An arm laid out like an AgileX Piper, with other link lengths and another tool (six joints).
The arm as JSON. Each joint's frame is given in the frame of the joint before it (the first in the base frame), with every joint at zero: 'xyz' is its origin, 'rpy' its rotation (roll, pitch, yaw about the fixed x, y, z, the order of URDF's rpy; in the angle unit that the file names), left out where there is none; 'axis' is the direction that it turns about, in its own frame. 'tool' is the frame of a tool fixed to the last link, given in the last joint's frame.
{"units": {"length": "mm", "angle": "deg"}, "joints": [
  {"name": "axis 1", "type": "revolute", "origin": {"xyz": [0.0, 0.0, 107.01]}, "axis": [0.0, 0.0, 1.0]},
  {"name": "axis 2", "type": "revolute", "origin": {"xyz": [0.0, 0.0, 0.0]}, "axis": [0.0, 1.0, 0.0]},
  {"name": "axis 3", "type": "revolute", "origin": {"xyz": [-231.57, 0.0, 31.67]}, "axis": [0.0, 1.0, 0.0]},
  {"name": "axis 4", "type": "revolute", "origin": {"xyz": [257.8, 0.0, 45.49]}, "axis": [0.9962, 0.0, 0.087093]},
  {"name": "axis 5", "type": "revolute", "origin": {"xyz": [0.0, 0.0, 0.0]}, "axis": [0.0, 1.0, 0.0]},
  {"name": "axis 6", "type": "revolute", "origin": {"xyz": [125.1, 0.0, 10.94]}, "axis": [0.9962, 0.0, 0.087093]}
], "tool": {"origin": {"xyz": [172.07, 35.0, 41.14], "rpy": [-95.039, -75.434, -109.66]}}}
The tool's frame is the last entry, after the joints.
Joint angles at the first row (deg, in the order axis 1, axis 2, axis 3, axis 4, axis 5, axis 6):
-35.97 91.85 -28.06 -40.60 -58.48 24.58
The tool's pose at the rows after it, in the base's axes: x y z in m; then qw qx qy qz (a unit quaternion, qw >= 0):
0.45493, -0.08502, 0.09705, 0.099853, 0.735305, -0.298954, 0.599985
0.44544, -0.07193, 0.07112, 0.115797, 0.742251, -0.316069, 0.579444
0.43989, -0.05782, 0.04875, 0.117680, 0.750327, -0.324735, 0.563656
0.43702, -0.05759, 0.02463, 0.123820, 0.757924, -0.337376, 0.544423
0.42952, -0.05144, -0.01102, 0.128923, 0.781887, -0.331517, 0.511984
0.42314, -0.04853, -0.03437, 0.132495, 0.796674, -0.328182, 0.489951
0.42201, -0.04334, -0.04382, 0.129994, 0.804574, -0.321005, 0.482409
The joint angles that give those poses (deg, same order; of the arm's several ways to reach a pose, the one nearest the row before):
-28.67 91.84 -22.55 -25.90 -58.13 15.15
-21.55 92.71 -17.96 -14.19 -59.36 9.33
-15.68 96.06 -15.86 -6.52 -62.37 6.88
-13.03 100.90 -15.82 -2.12 -64.80 6.26
-12.53 105.61 -15.82 -2.19 -64.85 6.01
-12.53 108.86 -15.93 -2.47 -64.91 5.89
-12.53 110.46 -16.36 -3.45 -64.91 5.89

